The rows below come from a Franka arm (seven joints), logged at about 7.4 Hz.
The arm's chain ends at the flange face. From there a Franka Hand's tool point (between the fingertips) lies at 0.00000 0.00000 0.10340 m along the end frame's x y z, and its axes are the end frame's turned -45 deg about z.
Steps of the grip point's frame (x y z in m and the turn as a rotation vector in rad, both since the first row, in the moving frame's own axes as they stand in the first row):
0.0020 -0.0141 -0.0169 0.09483 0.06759 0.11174
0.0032 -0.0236 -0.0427 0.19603 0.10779 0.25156
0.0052 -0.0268 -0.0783 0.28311 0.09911 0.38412
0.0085 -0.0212 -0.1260 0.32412 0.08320 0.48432
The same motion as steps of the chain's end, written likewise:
-0.0072 0.0006 -0.0162 0.11485 -0.01926 0.11174
-0.0109 0.0036 -0.0401 0.21483 -0.06240 0.25156
-0.0076 0.0068 -0.0737 0.27027 -0.13011 0.38412
0.0006 0.0112 -0.1204 0.28802 -0.17036 0.48432

